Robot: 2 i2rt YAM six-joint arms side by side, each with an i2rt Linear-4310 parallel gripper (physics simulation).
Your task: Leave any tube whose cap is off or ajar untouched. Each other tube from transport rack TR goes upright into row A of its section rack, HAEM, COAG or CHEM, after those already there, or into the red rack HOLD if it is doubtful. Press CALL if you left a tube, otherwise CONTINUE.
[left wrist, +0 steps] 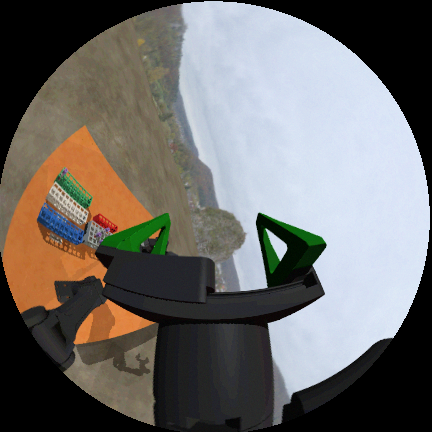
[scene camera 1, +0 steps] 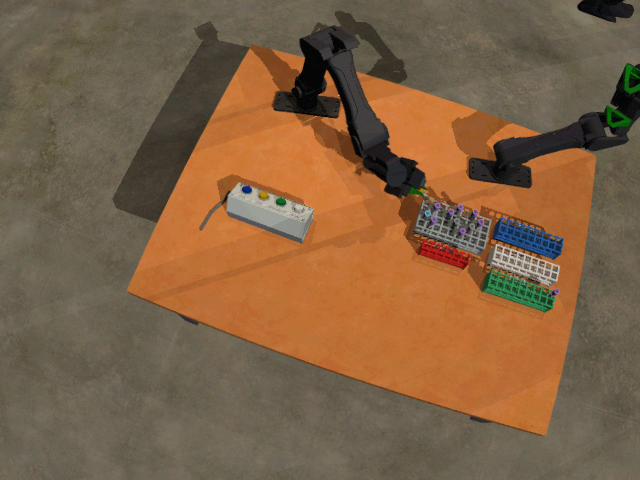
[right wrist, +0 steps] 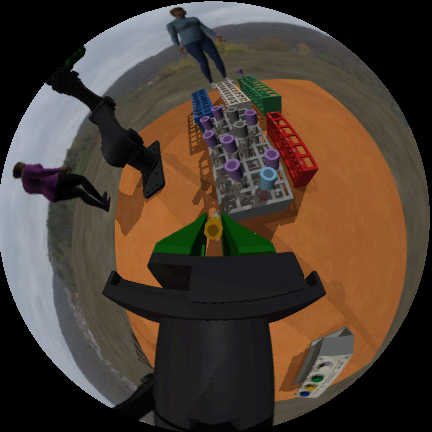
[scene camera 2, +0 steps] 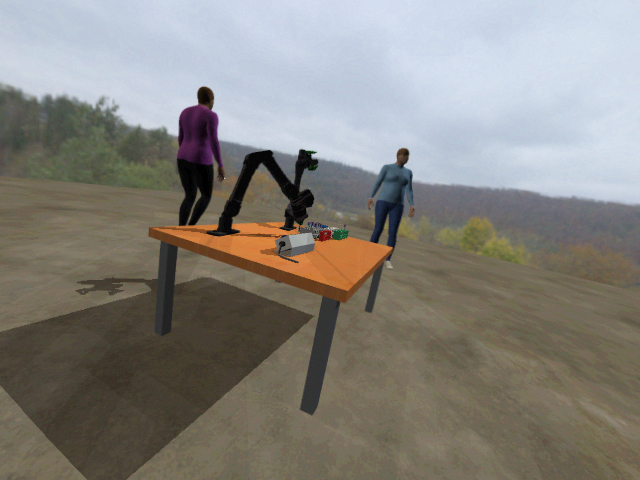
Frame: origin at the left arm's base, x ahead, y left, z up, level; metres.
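Seen in the pictures: left gripper, fingertip midpoint: [left wrist: 212, 217] [scene camera 1: 618, 109] [scene camera 2: 317, 158]; right gripper, fingertip midpoint: [scene camera 1: 423, 192] [right wrist: 213, 217] [scene camera 2: 300, 224]; left arm's base, link origin: [left wrist: 77, 290] [scene camera 1: 500, 173] [right wrist: 152, 165] [scene camera 2: 288, 228]; right arm's base, link origin: [scene camera 1: 307, 105] [scene camera 2: 224, 232].
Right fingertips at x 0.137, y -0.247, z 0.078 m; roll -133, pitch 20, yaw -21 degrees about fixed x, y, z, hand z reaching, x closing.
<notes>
Offsets run from my right fingertips to a thing's middle. "spot": to the spot under its first point. Level surfaces: height alone.
My right gripper [right wrist: 213, 217] [scene camera 1: 424, 193] is shut on a yellow-capped tube @[dy +0.001, dx -0.002, dz -0.014 m] [right wrist: 213, 229], beside the near end of the grey transport rack @[spot: dy -0.005, dx +0.051, dz -0.034 m] [right wrist: 260, 208]. In the rack stand several purple-capped tubes @[dy +0.034, dx +0.042, dz -0.027 m] [right wrist: 233, 169], two grey-capped tubes @[dy +0.091, dx +0.078, dz -0.027 m] [right wrist: 240, 129] and a light-blue-capped tube @[dy +0.008, dx +0.062, dz -0.027 m] [right wrist: 268, 178]. Whether any cap is ajar is too small to tell. The red rack @[dy +0.074, dx +0.151, dz -0.049 m] [right wrist: 302, 177] [scene camera 1: 443, 255] stands beside it. The blue rack @[dy +0.321, dx +0.074, dz -0.049 m] [scene camera 1: 527, 238], white rack @[dy +0.305, dx +0.157, dz -0.049 m] [scene camera 1: 523, 265] and green rack @[dy +0.293, dx +0.231, dz -0.049 m] [scene camera 1: 517, 292] stand farther right; a purple-capped tube @[dy +0.379, dx +0.239, dz -0.027 m] [scene camera 1: 555, 292] is at the green one's end. My left gripper [left wrist: 212, 217] [scene camera 1: 627, 98] is open, raised away from the racks.
A button box @[dy -0.403, dx +0.090, dz -0.036 m] [scene camera 1: 268, 212] [right wrist: 327, 357] with blue, yellow, green and white buttons stands on the orange table @[dz -0.077 m] [scene camera 1: 336, 310], left of the racks in scene camera 1. A cable @[spot: dy -0.574, dx +0.106, dz -0.070 m] [scene camera 1: 209, 212] runs from it. Two people [scene camera 2: 197, 134] [scene camera 2: 395, 180] stand beyond the table.
</notes>
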